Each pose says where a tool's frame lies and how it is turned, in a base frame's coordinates. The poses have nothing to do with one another.
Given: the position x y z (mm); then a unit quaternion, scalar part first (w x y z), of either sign.
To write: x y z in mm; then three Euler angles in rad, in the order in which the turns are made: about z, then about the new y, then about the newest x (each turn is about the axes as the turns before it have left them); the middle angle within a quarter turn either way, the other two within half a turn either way. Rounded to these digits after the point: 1 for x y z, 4 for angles.
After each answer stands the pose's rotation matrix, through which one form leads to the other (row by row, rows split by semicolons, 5 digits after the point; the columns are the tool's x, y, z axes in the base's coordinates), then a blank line. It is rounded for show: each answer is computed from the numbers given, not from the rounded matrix.
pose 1, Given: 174.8, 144.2, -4.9, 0.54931, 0.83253, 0.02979, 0.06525
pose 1, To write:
174.8, 144.2, -4.9, 0.1219, -0.0760, 1.9705
0.98971 -0.02208 0.14137; 0.12129 -0.39474 -0.91075; 0.07592 0.91853 -0.38800

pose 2, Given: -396.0, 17.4, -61.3, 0.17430, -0.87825, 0.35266, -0.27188
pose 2, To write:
-396.0, 17.4, -61.3, -0.8693, -0.3625, -2.5800
0.60342 -0.52467 0.60050; -0.71423 -0.69050 0.11440; 0.35462 -0.49792 -0.79140

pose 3, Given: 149.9, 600.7, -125.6, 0.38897, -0.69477, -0.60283, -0.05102
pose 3, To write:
149.9, 600.7, -125.6, 1.2468, -0.5703, -2.5363
0.26799 0.87734 -0.39807; 0.79796 0.02939 0.60200; 0.53985 -0.47897 -0.69220

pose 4, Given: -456.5, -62.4, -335.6, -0.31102, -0.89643, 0.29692, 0.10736
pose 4, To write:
-456.5, -62.4, -335.6, -0.6424, 0.0078, 2.4711
0.80063 -0.46555 -0.37717; -0.59911 -0.63021 -0.49386; -0.00779 0.62137 -0.78348

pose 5, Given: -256.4, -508.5, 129.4, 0.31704, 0.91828, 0.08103, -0.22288
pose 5, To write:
-256.4, -508.5, 129.4, 0.0084, 0.4788, 2.4788
0.88752 0.29014 -0.35796; 0.00749 -0.78584 -0.61839; -0.46071 0.54615 -0.69962

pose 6, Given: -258.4, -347.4, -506.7, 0.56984, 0.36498, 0.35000, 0.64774
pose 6, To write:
-258.4, -347.4, -506.7, 1.6553, -0.0740, 1.0588
-0.08414 -0.48273 0.87172; 0.99371 -0.10556 0.03746; 0.07394 0.86938 0.48858

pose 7, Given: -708.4, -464.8, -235.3, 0.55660, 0.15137, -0.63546, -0.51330
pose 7, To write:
-708.4, -464.8, -235.3, -1.9837, -0.5848, 1.3941
-0.33457 0.37903 -0.86279; -0.76378 0.42722 0.48386; 0.55200 0.82087 0.14656

